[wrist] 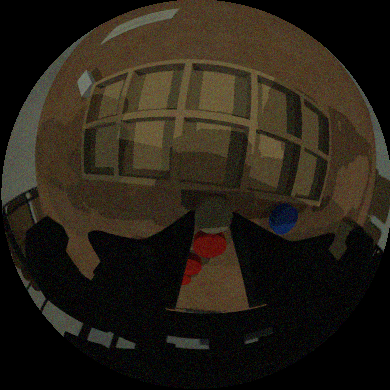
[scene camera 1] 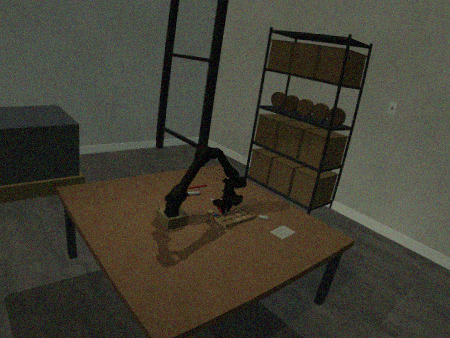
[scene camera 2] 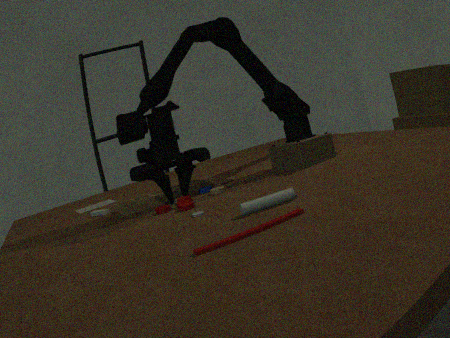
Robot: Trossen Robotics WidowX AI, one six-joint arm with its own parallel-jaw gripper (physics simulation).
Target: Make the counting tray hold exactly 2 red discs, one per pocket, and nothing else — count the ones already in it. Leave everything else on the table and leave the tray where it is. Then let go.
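Observation:
The wooden counting tray (scene camera 1: 227, 225) (wrist: 253, 100) has two rows of pockets; no disc shows in them in the wrist view. My gripper (scene camera 1: 225, 210) (scene camera 2: 178, 199) (wrist: 212, 215) is low beside the tray's near long side, its fingers shut on a pale grey disc (wrist: 212, 215). One red disc (wrist: 210, 245) shows close behind the pale disc; a second red disc (wrist: 192, 266) and part of a third (wrist: 185, 280) show farther back, partly hidden by a finger. In scene camera 2, red pieces (scene camera 2: 163, 209) (scene camera 2: 185, 202) lie by the fingertips.
A blue disc (scene camera 2: 205, 190) (wrist: 283, 218) lies near the tray. A white block (scene camera 1: 263, 217) (scene camera 2: 100, 213) (wrist: 86, 83) lies off the tray's end, with a pale card (scene camera 1: 283, 232) (wrist: 140, 24) beyond. A white cylinder (scene camera 2: 267, 201) and a red rod (scene camera 2: 248, 232) lie on the table.

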